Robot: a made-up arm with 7 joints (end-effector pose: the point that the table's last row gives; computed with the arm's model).
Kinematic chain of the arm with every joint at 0, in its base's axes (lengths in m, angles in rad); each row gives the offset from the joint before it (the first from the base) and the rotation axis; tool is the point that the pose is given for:
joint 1: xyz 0 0 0.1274 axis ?
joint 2: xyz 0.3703 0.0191 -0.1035 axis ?
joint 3: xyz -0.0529 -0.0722 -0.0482 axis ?
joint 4: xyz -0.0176 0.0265 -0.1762 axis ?
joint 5: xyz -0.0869 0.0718 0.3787 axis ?
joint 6: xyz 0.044 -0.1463 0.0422 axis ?
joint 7: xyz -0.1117 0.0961 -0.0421 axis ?
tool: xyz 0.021 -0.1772 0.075
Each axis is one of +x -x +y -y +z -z.
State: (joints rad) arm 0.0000 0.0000 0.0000 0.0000 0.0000 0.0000 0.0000
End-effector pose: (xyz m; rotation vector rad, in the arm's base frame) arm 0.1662 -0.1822 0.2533 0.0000 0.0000 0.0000
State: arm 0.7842 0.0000 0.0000 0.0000 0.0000 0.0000 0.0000
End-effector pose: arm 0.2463 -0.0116 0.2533 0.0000 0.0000 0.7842
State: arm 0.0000 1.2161 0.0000 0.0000 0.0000 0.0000 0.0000
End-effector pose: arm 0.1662 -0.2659 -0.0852 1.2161 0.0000 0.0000
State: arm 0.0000 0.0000 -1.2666 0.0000 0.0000 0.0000 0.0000
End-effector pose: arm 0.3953 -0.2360 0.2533 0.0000 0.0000 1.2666
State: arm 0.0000 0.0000 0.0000 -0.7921 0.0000 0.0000 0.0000
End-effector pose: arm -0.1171 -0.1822 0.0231 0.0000 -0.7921 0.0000
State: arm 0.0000 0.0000 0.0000 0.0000 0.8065 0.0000 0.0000
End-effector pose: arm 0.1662 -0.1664 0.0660 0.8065 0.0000 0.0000
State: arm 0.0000 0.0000 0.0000 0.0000 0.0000 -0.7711 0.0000
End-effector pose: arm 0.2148 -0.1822 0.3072 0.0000 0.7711 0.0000
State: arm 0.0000 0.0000 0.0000 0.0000 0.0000 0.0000 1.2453
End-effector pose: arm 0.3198 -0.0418 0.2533 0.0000 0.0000 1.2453
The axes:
joint 1: +z
joint 2: +x
joint 3: -z
joint 4: +y
joint 5: +x
joint 6: -y
joint 7: +z

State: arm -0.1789 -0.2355 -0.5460 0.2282 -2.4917 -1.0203 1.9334
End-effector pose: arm 0.3416 0.0189 0.1205 -1.3726 1.9633 0.0263
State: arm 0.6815 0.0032 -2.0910 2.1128 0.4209 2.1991 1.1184
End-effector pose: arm -0.0606 0.3222 -0.3163 0.1299 0.3219 -2.7264
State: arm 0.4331 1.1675 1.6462 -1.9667 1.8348 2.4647 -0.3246
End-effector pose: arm 0.3888 0.5002 0.0330 -0.5884 2.0029 1.0197
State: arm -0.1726 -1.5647 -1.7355 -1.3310 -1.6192 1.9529 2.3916
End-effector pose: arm 0.2123 -0.2495 0.4201 1.1771 0.8057 -0.5762
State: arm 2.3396 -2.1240 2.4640 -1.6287 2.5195 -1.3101 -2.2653
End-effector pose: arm -0.0384 0.4898 0.0799 1.4810 -1.5534 0.3077
